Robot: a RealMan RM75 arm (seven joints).
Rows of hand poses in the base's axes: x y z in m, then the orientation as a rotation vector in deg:
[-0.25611, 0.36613, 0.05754, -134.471, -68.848, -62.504]
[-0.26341, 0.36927, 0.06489, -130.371, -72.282, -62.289]
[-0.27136, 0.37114, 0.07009, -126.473, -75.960, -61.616]
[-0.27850, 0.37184, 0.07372, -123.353, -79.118, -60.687]
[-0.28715, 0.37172, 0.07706, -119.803, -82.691, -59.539]
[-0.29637, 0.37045, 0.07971, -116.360, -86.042, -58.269]
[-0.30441, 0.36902, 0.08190, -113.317, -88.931, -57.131]
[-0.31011, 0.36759, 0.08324, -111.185, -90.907, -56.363]
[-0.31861, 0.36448, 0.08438, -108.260, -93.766, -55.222]
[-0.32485, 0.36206, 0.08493, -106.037, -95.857, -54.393]
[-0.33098, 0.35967, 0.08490, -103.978, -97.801, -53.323]
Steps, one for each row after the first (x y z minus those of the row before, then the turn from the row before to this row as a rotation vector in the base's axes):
[-0.00730, 0.00314, 0.00735, 0.869, -0.577, 3.840]
[-0.00795, 0.00187, 0.00520, 0.444, -0.419, 3.933]
[-0.00714, 0.00070, 0.00363, 0.105, -0.191, 3.326]
[-0.00865, -0.00012, 0.00334, 0.013, -0.221, 3.791]
[-0.00922, -0.00127, 0.00265, -0.047, -0.139, 3.666]
[-0.00804, -0.00143, 0.00219, -0.087, -0.147, 3.209]
[-0.00570, -0.00143, 0.00134, -0.072, -0.140, 2.219]
[-0.00850, -0.00311, 0.00114, -0.270, -0.250, 3.106]
[-0.00624, -0.00242, 0.00055, -0.194, -0.218, 2.314]
[-0.00613, -0.00239, -0.00003, -0.293, -0.034, 2.222]

